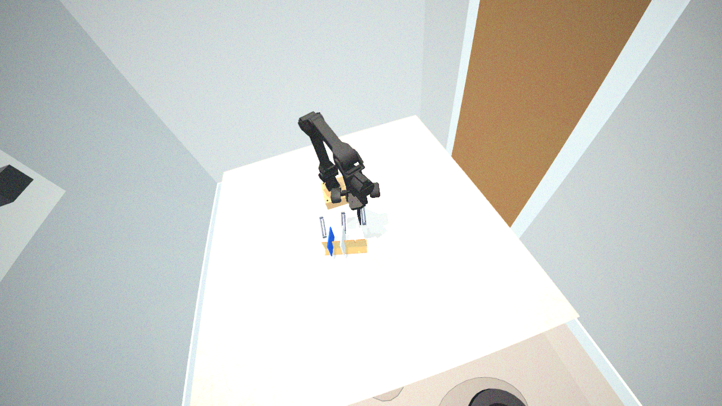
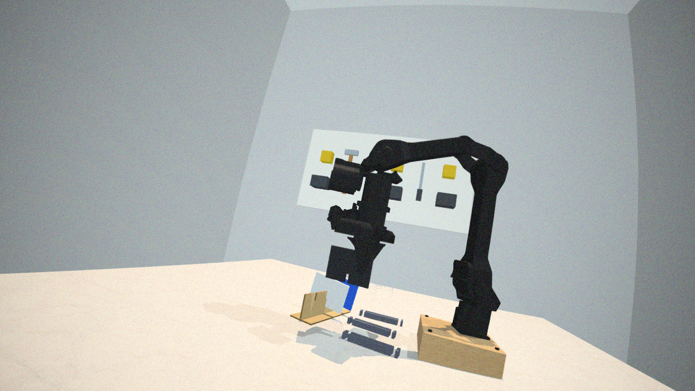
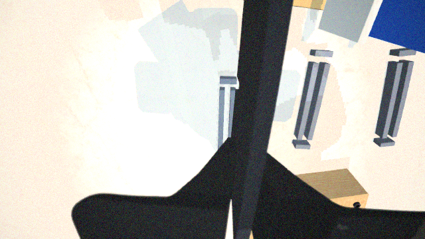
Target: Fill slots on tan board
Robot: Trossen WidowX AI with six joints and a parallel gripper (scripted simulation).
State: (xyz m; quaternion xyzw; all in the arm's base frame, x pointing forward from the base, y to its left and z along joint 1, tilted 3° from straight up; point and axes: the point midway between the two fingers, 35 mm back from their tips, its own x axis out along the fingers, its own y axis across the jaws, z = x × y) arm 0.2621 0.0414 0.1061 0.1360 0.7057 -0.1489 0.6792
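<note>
Now: the tan board 70 mm ahead of my gripper tip, 120 mm to the right of it and 110 mm below it. Round my gripper tip: blue board: 50 mm ahead, 160 mm to the right, 80 mm below; black board: 30 mm ahead, 10 mm to the right.
</note>
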